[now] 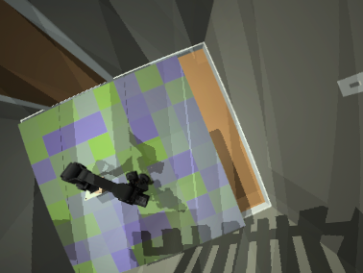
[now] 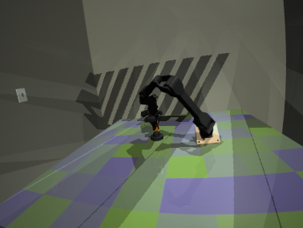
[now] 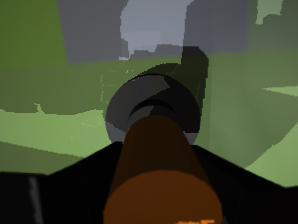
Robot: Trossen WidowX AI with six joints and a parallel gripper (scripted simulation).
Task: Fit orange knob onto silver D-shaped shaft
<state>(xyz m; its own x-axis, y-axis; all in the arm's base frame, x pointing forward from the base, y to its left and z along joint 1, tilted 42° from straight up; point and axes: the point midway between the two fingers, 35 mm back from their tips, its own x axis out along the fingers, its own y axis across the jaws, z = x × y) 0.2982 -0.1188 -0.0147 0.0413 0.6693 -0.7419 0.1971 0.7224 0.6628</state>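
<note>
Right now my gripper tip is 30 mm below the orange knob. Round my gripper tip: round dark pedestal: 40 mm below.
</note>
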